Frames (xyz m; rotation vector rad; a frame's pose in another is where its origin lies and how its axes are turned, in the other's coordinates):
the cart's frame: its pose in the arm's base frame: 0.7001 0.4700 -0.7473 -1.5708 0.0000 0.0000
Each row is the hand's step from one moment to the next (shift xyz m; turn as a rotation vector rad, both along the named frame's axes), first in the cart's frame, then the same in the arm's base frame.
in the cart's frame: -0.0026 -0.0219 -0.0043 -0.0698 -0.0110 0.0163
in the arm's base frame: -0.0026 -0.0043 0.0219 -0.0698 0.0163 0.0110
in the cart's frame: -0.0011 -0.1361 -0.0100 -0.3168 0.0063 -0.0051
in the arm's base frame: -0.0011 -0.0100 0.1361 -0.3168 -0.0051 -0.0063
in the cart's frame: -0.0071 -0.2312 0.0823 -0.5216 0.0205 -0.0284
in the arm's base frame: -0.0071 0.0823 0.2312 -0.5216 -0.0284 -0.0205
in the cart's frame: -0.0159 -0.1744 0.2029 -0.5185 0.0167 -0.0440
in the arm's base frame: -0.0159 0.2029 0.1744 -0.5185 -0.0440 -0.0167
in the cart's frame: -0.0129 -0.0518 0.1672 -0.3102 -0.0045 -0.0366
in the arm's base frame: -0.0129 0.1672 0.0518 -0.3102 -0.0366 0.0045
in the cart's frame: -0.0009 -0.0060 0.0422 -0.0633 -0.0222 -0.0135
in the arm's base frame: -0.0009 0.0422 0.0060 -0.0633 -0.0135 0.0222
